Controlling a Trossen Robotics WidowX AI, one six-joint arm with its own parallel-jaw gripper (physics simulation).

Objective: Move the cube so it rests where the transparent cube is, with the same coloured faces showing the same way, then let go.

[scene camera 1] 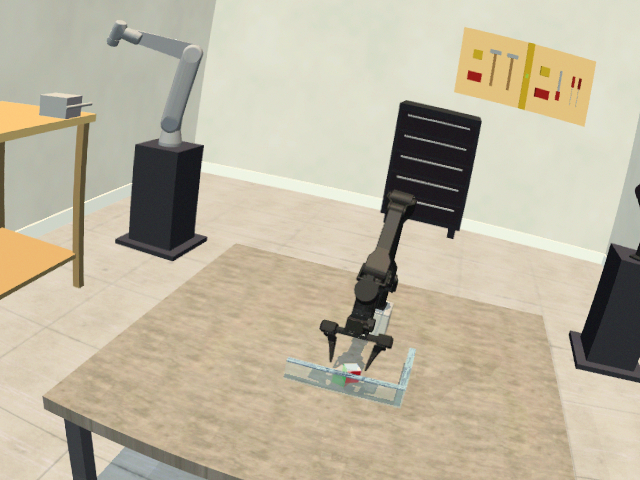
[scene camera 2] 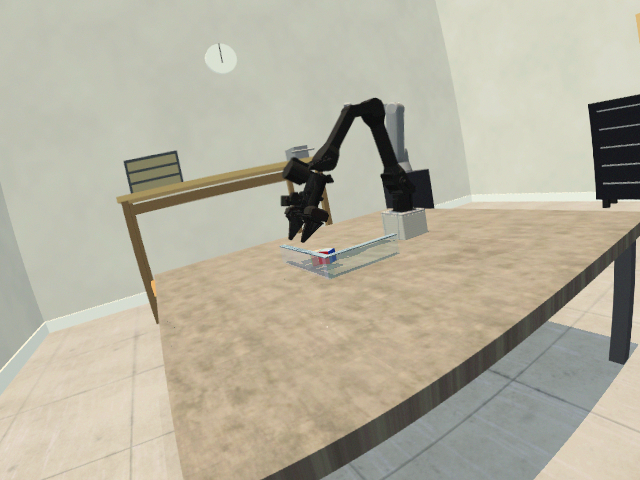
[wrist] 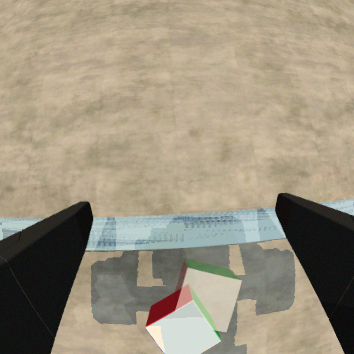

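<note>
The cube sits on the table with its white face up; red and green faces show in the wrist view, red and blue in scene camera 2. The transparent cube overlaps it, turned differently, with a pale top and a green side, up and right of the cube in the wrist view. My gripper is open and empty, with its fingertips above the table and higher than the cube. Both cubes appear low between the fingers in the wrist view. The cubes' lower parts are partly behind clear walls in the scene views.
A low, clear L-shaped wall stands beside the cubes on the wooden table. Its long side crosses the wrist view beyond the cubes. The arm's pale base block stands behind.
</note>
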